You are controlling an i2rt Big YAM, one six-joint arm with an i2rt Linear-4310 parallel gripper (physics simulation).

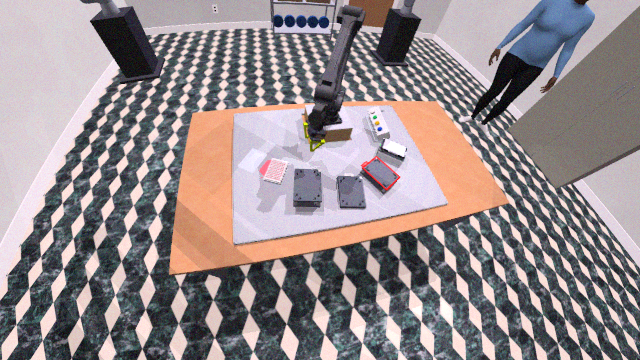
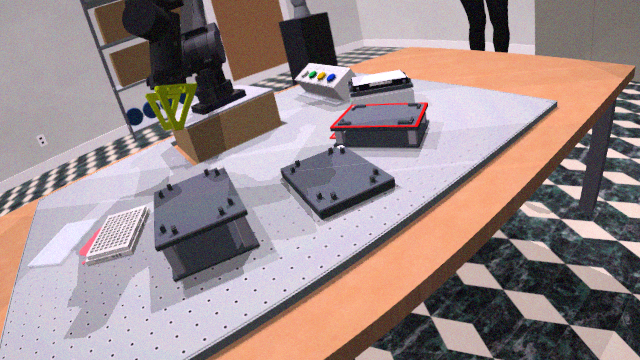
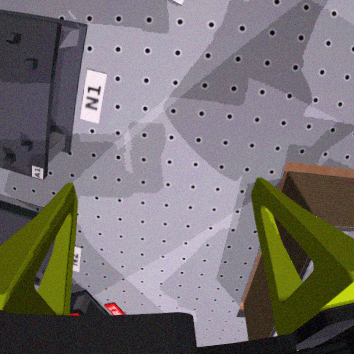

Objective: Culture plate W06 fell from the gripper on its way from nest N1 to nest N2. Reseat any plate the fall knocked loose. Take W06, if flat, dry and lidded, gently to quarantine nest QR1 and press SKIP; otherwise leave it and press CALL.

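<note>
A white plate with open wells lies flat on the mat left of nest N1. Its lettering is unreadable. A pink patch shows at its edge. A pale lid-like sheet lies apart, farther left. N1 and the low nest N2 show bare tops. The red-edged nest is also bare. The button box stands behind it. My gripper is open and empty, raised near the arm's base.
The arm's wooden base box stands close beside the gripper. A dark-framed unit with a white top sits between the red-edged nest and the button box. A person stands beyond the table at the right.
</note>
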